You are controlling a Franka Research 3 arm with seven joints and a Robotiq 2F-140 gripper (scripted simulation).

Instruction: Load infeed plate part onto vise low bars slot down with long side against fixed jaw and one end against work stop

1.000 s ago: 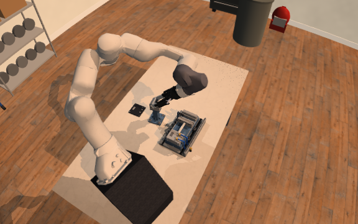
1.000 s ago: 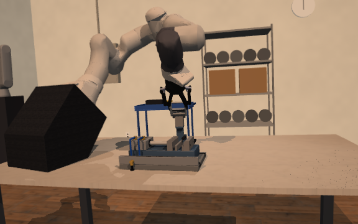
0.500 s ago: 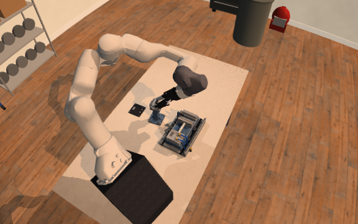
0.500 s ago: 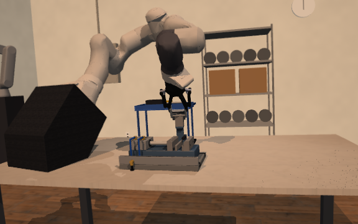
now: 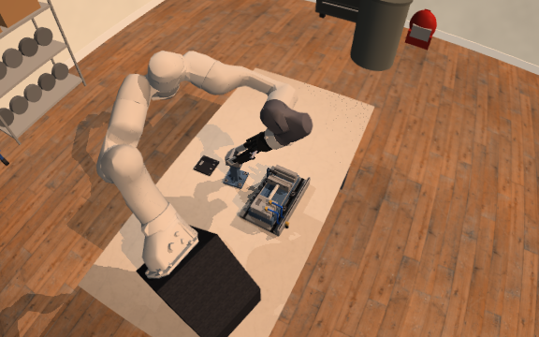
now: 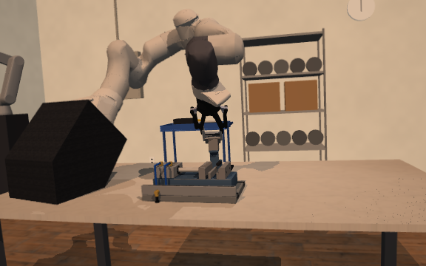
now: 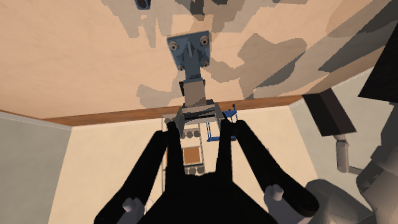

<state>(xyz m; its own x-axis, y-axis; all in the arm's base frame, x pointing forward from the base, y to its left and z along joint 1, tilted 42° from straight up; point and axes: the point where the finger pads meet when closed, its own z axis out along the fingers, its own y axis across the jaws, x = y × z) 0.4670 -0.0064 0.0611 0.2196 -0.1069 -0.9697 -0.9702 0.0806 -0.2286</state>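
Right now the part is 10 mm to the left of my hand and 10 mm below it. The rest, counted from my hand: vise 30 mm behind, 190 mm to the right, 140 mm below; dark infeed plate 10 mm ahead, 180 mm to the left, 170 mm below.
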